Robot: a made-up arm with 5 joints.
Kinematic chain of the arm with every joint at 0, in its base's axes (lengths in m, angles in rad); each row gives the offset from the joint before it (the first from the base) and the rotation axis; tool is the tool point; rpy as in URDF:
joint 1: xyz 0.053 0 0.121 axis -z
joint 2: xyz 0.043 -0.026 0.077 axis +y
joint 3: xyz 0.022 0 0.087 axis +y
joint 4: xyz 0.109 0 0.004 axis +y
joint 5: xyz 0.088 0.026 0 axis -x
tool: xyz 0 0 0 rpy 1.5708 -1.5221 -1.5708
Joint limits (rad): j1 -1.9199..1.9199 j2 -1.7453..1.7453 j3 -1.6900..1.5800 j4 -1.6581..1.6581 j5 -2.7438..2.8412
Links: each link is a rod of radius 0.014 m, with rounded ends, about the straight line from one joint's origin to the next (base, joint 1, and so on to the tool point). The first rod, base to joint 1, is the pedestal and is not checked.
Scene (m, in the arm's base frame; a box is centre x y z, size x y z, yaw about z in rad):
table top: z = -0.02
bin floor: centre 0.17 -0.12 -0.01 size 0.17 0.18 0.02 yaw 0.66
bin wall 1: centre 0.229 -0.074 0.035 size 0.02 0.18 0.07 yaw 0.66
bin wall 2: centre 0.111 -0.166 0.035 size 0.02 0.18 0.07 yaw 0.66
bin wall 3: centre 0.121 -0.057 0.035 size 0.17 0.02 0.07 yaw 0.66
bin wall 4: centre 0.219 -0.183 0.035 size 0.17 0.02 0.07 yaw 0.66
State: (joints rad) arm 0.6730 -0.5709 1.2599 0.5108 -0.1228
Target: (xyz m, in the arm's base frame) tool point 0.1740 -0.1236 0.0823
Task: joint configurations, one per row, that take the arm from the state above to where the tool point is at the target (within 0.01 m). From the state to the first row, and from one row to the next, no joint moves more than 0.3 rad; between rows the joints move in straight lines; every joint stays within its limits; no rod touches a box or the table.
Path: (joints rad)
1: 0.7038 -0.3105 1.1194 0.4128 -0.1228
2: 0.7345 -0.0500 0.9790 0.3148 -0.1228
3: 0.7653 0.2104 0.8385 0.2168 -0.1228
4: 0.7960 0.4709 0.6981 0.1188 -0.1228

